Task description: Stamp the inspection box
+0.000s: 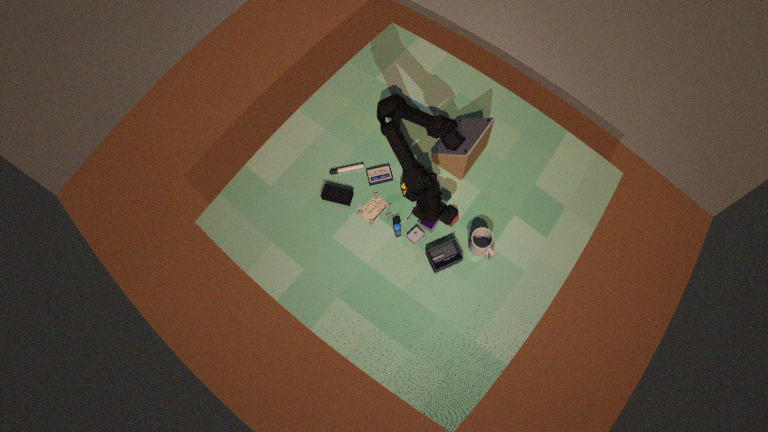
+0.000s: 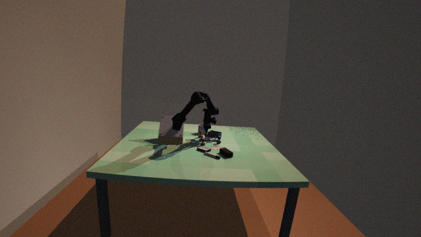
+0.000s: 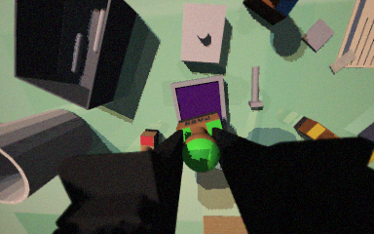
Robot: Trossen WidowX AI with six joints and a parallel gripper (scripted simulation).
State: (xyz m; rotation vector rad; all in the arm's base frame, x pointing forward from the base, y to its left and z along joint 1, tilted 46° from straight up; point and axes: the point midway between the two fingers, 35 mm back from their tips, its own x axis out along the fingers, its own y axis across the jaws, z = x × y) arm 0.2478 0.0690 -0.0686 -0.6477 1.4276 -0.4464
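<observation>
Now: gripper tip 6 cm above the ink pad. Also, from my gripper tip: green-knobbed stamp: 1 cm below; bolt: 7 cm to the right, 6 cm below, 2 cm ahead; red-knobbed stamp: 6 cm to the left, 5 cm below, 5 cm behind.
</observation>
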